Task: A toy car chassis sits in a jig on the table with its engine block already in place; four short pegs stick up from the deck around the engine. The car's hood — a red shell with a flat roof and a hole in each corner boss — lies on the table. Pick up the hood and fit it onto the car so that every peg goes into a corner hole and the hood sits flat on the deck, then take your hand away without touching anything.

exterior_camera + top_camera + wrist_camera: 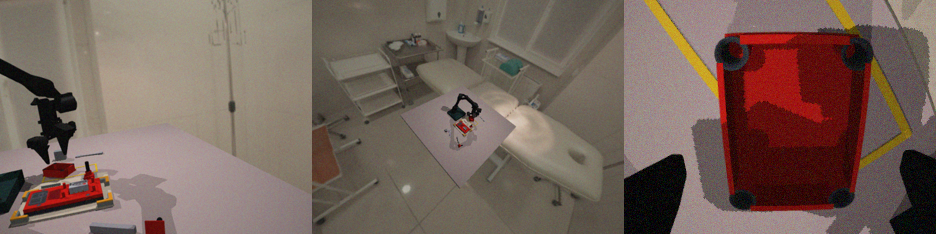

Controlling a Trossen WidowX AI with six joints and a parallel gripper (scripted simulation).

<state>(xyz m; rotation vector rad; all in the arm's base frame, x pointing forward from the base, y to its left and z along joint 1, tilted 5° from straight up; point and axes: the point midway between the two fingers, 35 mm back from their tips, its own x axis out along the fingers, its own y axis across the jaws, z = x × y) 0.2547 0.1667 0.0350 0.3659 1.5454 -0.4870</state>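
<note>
Right now my gripper tip is 40 mm above the red hood. The rest, counted from my gripper tip: grey engine block: 220 mm to the right, 90 mm ahead, 30 mm below.
</note>
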